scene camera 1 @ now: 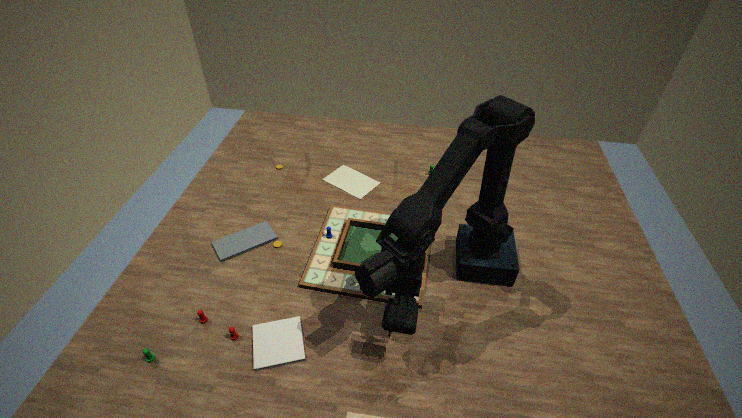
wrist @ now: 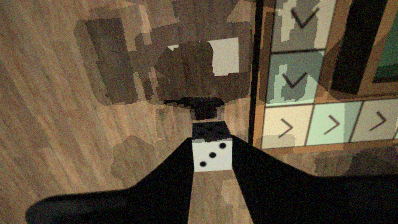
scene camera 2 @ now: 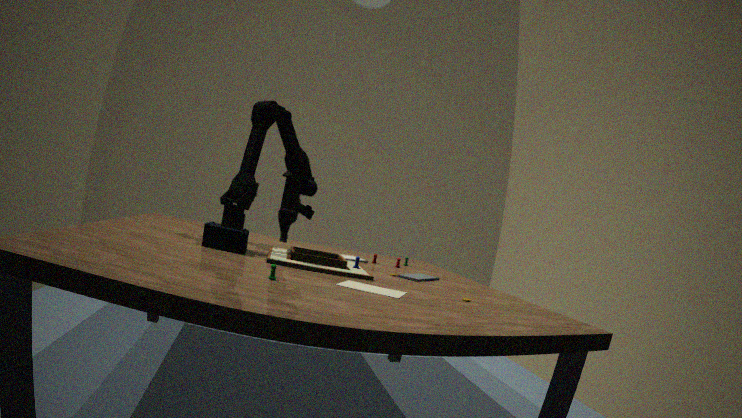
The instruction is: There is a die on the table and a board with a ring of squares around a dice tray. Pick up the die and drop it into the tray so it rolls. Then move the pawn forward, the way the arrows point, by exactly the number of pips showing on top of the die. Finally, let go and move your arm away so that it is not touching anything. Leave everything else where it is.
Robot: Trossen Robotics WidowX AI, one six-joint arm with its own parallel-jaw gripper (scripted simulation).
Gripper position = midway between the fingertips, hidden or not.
Labels:
my gripper: scene camera 1 403,312; wrist 210,141; scene camera 2 283,239

